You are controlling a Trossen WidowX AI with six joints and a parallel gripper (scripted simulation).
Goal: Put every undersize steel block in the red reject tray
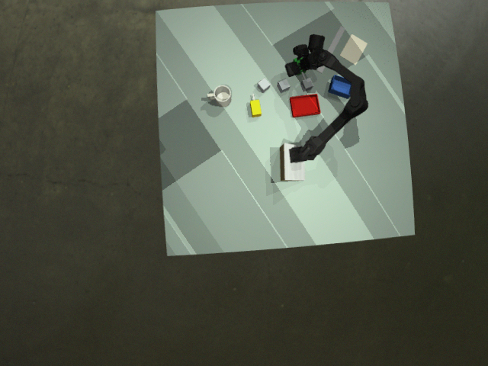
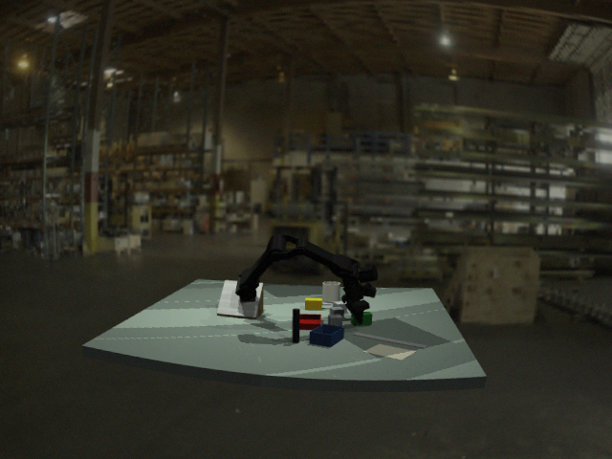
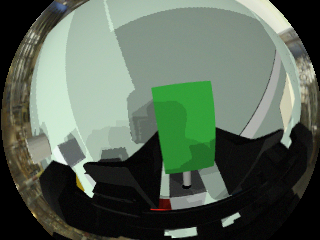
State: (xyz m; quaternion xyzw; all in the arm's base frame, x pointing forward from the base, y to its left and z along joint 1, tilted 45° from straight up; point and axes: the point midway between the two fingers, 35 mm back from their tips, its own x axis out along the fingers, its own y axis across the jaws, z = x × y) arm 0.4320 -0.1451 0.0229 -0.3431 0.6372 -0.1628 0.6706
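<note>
My gripper tip is now 10 cm to the right of the steel block, 9 cm past it and 1 cm below it. Round my gripper tip: red reject tray 20 cm behind, 1 cm below; then blue bin 20 cm to the right, 12 cm behind; then green GO gauge 2 cm behind, 1 cm above.
</note>
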